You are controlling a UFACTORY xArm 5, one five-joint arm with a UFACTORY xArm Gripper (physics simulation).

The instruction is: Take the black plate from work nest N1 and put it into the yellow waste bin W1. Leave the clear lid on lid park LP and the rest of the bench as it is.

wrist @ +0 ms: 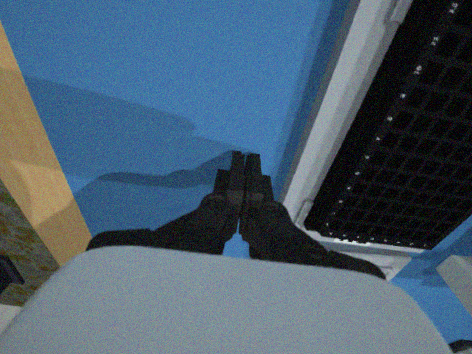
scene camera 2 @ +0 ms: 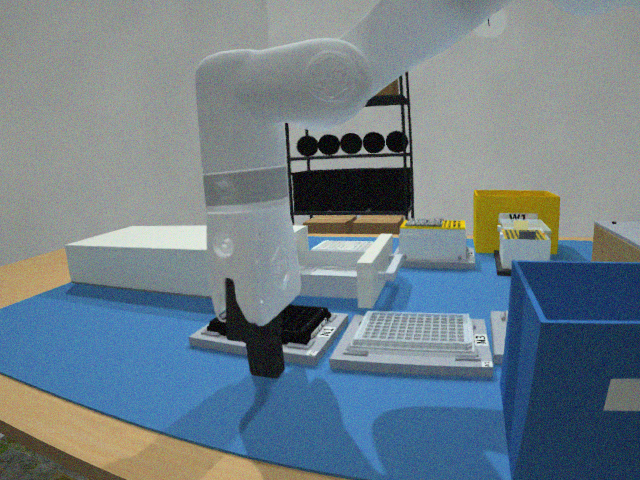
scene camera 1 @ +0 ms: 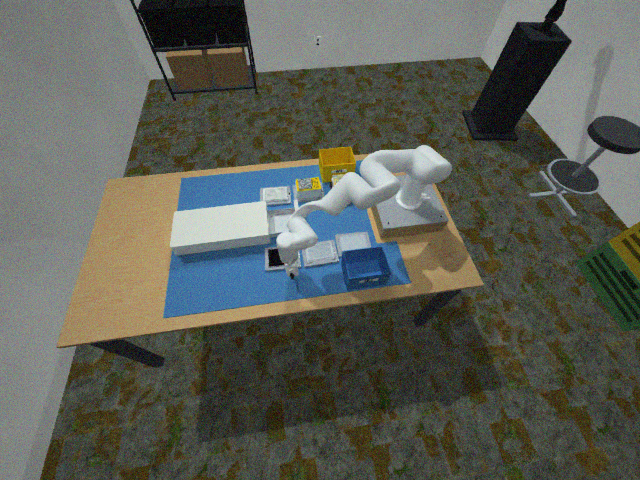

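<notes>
The black plate sits flat in work nest N1, a pale grey base. My gripper is shut and empty. Its fingertips are low over the blue mat, beside the nest on the side toward the table's front edge, apart from the plate. The arm partly hides plate and nest in both scene views. The yellow waste bin W1 stands at the back. A pale flat piece may be the clear lid; its label is unreadable.
A white plate sits in nest N3, right of N1. A blue bin stands farther right. A long white housing with an open drawer lies behind N1. White-and-yellow boxes stand near W1.
</notes>
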